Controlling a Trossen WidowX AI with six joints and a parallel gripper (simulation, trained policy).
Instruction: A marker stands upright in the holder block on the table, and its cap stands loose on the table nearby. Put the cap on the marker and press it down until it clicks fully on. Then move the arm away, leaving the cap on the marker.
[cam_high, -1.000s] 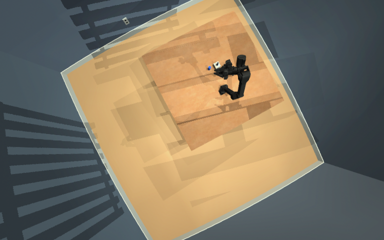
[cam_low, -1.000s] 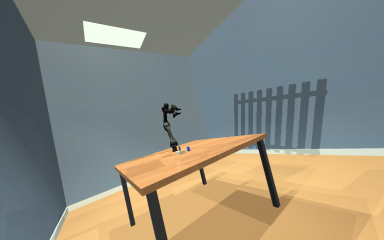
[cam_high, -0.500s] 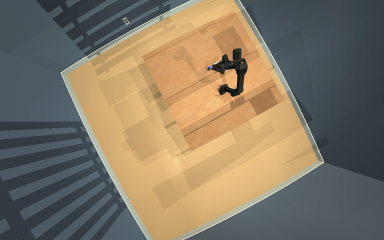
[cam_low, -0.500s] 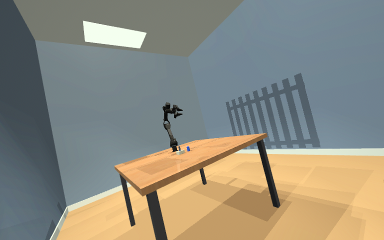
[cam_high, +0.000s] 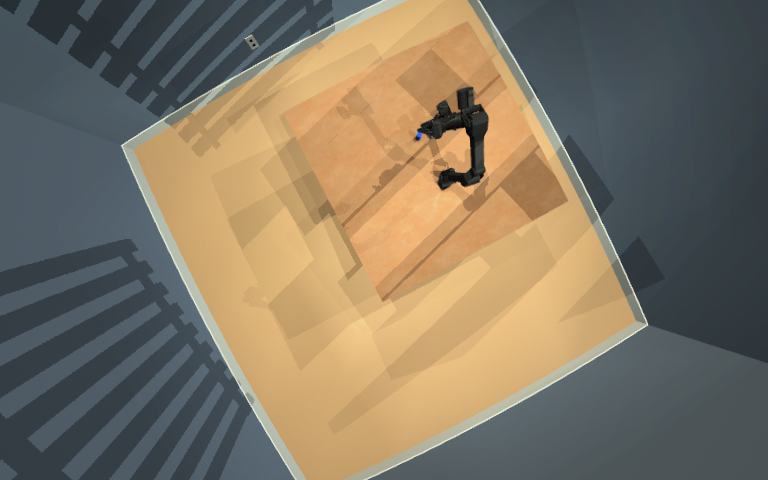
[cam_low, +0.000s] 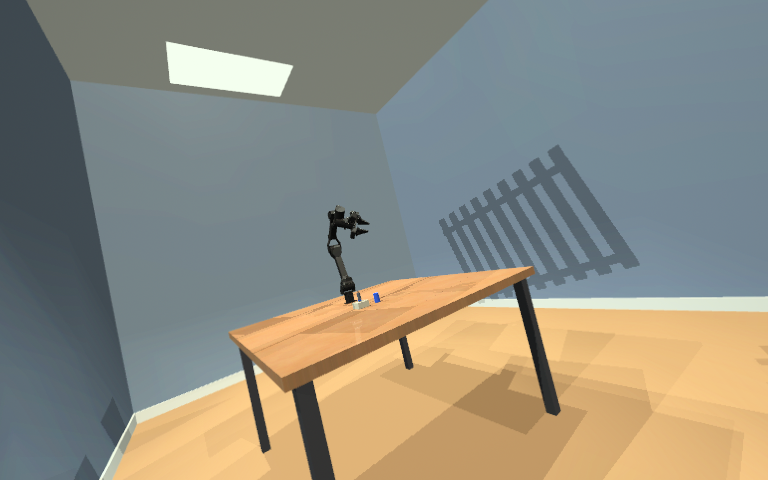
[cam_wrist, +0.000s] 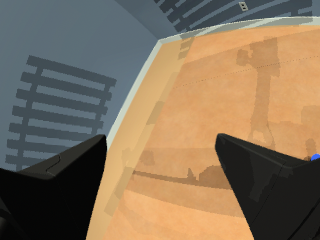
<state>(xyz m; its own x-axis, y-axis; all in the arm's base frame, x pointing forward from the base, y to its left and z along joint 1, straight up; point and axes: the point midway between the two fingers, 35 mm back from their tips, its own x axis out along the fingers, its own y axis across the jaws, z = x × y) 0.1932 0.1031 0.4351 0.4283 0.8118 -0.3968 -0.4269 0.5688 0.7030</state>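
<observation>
The blue cap lies 110 mm ahead of my gripper tip, 130 mm to the right of it and 400 mm below it. Also, from my gripper tip: white holder block: 100 mm ahead, 220 mm to the right, 410 mm below.
</observation>
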